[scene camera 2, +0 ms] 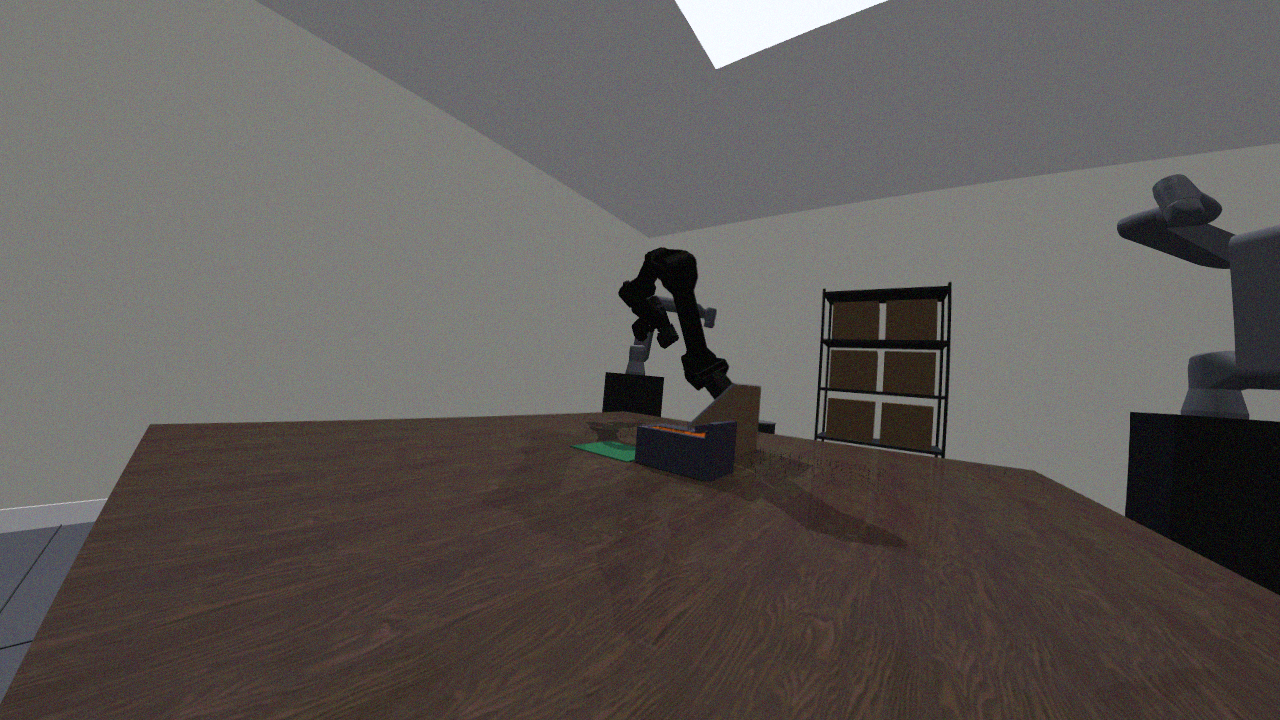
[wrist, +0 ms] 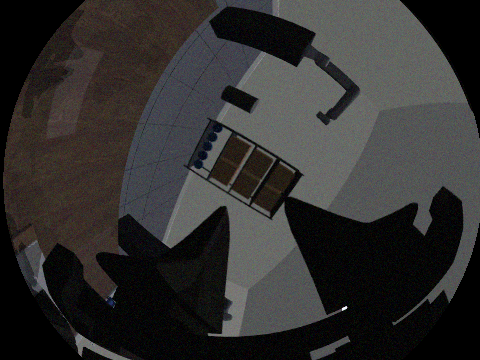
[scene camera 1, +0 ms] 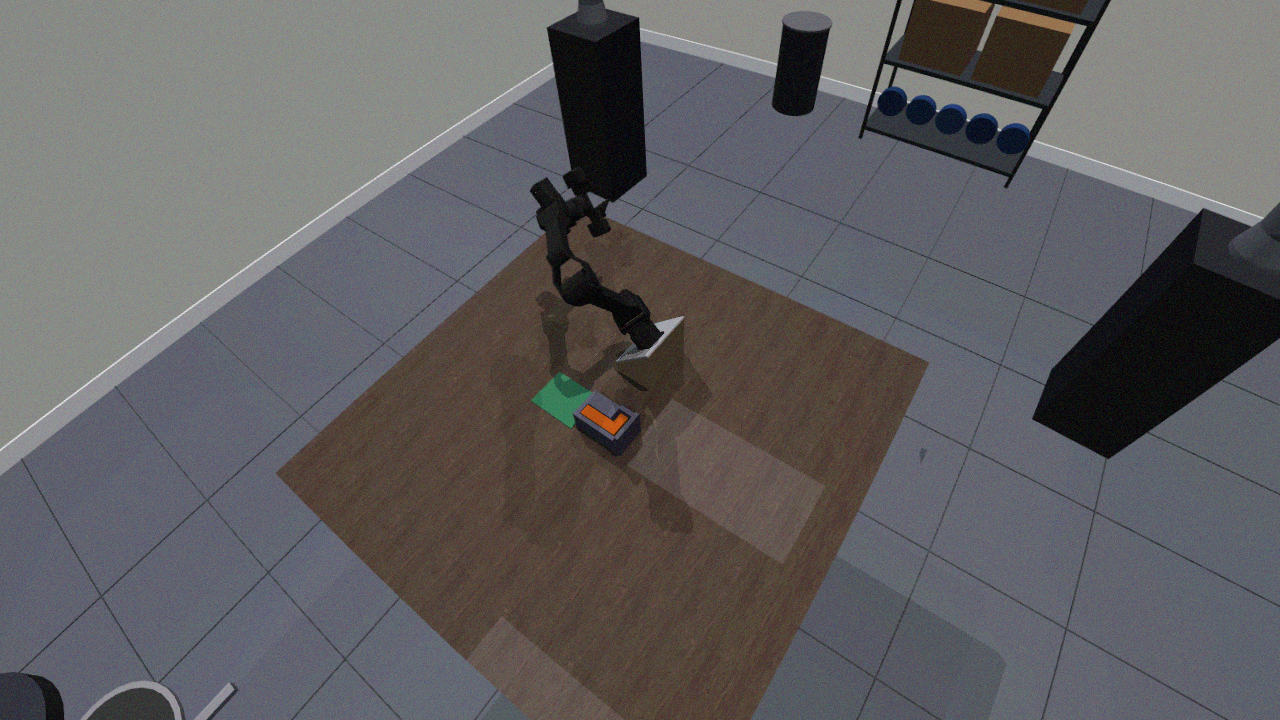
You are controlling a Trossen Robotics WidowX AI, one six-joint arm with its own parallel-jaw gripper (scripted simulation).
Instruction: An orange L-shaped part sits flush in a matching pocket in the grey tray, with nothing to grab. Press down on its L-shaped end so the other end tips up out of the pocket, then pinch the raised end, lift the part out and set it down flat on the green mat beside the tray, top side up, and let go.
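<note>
My gripper in sight, also in the wrist view. Green mat visible.
</note>
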